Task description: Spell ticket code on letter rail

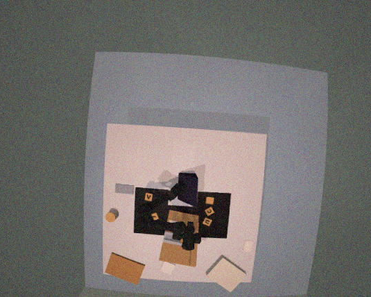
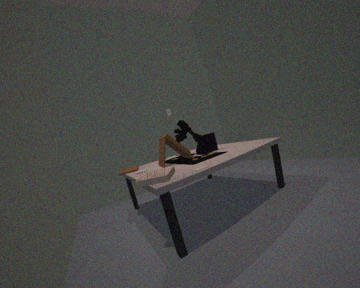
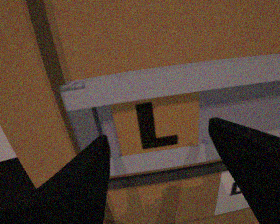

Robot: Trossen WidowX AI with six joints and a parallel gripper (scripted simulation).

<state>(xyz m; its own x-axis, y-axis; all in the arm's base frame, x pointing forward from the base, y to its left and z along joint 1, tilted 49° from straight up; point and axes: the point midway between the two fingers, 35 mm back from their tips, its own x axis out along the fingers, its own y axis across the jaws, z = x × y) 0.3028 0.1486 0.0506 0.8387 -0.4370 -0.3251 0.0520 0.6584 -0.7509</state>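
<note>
Right now the letter tile is 1 cm ahead of my gripper tip and 1 cm below it. From my gripper tip the other things lie so: white ticket: 5 cm behind, 9 cm to the right, 8 cm below; black mat: 14 cm behind, 4 cm to the right, 18 cm below; beige box: 37 cm ahead, 41 cm to the left, 16 cm below.
</note>
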